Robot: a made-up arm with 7 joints. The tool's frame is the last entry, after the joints. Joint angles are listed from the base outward. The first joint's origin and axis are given. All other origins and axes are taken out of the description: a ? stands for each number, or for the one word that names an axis. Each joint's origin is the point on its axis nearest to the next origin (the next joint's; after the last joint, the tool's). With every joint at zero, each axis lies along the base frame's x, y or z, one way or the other. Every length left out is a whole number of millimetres.
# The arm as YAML. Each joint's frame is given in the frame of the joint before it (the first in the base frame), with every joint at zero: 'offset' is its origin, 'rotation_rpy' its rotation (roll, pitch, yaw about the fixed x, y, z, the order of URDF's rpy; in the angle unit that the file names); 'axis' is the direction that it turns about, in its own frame. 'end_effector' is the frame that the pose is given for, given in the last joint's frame.
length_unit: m
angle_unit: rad
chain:
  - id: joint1
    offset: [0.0, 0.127, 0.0]
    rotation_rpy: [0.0, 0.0, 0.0]
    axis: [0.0, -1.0, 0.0]
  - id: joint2
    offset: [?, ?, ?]
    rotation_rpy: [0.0, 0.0, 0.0]
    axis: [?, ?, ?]
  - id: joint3
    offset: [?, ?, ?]
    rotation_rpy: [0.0, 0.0, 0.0]
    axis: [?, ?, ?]
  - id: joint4
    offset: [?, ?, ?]
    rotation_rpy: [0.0, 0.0, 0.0]
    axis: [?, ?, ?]
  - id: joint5
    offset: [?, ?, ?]
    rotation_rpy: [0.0, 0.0, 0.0]
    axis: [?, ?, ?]
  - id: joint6
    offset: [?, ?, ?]
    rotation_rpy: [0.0, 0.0, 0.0]
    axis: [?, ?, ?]
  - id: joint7
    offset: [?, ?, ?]
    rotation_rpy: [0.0, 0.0, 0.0]
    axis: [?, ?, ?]
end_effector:
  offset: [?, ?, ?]
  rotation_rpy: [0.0, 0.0, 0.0]
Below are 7 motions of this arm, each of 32 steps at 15 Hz.
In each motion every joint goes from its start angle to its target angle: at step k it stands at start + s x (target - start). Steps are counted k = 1, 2, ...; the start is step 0. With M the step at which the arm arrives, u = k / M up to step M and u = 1 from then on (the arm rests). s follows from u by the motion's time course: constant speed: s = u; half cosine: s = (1 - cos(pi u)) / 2; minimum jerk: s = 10 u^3 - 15 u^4 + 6 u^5.
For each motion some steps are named. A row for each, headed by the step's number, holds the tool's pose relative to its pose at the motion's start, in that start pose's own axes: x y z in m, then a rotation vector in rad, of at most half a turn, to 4 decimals.
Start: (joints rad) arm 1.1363 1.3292 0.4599 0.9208 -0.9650 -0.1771 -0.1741
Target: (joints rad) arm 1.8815 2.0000 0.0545 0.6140 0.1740 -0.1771 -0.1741
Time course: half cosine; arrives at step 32
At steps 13, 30, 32:
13: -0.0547 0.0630 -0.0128 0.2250 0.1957 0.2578
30: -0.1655 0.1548 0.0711 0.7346 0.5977 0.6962
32: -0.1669 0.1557 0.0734 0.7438 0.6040 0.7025

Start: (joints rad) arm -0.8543 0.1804 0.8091 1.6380 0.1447 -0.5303 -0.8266
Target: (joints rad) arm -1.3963 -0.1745 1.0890 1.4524 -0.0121 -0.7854 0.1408
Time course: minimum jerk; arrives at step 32
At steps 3, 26, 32:
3: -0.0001 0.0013 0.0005 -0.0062 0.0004 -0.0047
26: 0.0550 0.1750 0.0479 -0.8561 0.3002 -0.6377
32: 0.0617 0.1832 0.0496 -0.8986 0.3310 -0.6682

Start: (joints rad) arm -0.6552 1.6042 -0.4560 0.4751 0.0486 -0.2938 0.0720
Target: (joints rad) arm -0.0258 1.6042 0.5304 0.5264 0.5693 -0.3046 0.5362
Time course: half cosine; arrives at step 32
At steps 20, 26, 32:
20: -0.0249 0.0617 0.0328 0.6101 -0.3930 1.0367
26: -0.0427 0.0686 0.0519 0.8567 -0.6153 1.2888
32: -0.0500 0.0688 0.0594 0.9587 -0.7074 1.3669

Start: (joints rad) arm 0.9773 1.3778 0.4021 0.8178 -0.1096 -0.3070 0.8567
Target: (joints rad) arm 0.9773 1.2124 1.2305 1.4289 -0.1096 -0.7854 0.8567
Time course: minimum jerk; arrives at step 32
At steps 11, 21, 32:
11: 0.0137 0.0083 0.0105 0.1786 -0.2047 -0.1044
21: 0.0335 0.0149 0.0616 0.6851 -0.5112 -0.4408
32: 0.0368 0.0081 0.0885 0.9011 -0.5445 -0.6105

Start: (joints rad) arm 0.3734 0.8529 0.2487 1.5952 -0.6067 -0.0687 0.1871
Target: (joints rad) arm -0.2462 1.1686 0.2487 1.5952 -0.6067 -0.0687 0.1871
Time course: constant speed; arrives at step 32
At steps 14, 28, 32:
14: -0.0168 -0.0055 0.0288 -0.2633 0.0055 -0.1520
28: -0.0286 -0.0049 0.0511 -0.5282 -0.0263 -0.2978
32: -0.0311 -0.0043 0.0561 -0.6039 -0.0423 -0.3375

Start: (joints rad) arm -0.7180 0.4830 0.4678 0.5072 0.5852 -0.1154 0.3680
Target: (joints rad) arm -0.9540 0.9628 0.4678 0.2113 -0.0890 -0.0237 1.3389
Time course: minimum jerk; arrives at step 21
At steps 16, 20, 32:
16: 0.0935 0.1149 0.0609 -0.4443 0.8020 -0.5132
20: 0.1056 0.1222 0.0680 -0.4693 0.9071 -0.5135
32: 0.1058 0.1223 0.0681 -0.4696 0.9083 -0.5134

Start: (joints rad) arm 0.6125 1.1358 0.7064 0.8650 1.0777 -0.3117 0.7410
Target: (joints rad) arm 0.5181 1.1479 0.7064 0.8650 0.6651 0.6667 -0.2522
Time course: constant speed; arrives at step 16
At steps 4, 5, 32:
4: -0.0001 0.0005 0.0019 0.2226 0.2800 0.0491
5: -0.0001 0.0006 0.0023 0.2814 0.3526 0.0495
32: -0.0002 0.0020 0.0074 0.9615 1.1487 -0.2636

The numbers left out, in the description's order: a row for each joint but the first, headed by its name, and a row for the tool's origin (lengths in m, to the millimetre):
joint2: xyz 0.0 0.0 0.0, axis 1.0 0.0 0.0
joint3: xyz 0.0 0.0 -0.225, axis 0.0 0.0 1.0
joint4: xyz 0.0 0.0 0.0, axis 0.0 -1.0 0.0
joint5: xyz 0.0 0.0 -0.149, axis 0.0 0.0 1.0
joint6: xyz 0.0 0.0 0.0, axis 0.0 1.0 0.0
joint7: xyz 0.0 0.0 0.0, axis -1.0 0.0 0.0
tool: xyz 0.0 0.0 0.0

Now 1 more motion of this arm.
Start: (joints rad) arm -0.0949 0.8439 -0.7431 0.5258 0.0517 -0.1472 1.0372
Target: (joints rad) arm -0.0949 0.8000 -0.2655 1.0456 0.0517 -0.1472 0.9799
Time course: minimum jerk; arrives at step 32
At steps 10, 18, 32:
10: 0.0156 0.0041 0.0029 0.0574 -0.1112 -0.0508
18: 0.0505 0.0112 0.0205 0.2211 -0.3648 -0.1767
32: 0.0753 0.0121 0.0462 0.3927 -0.5661 -0.2906

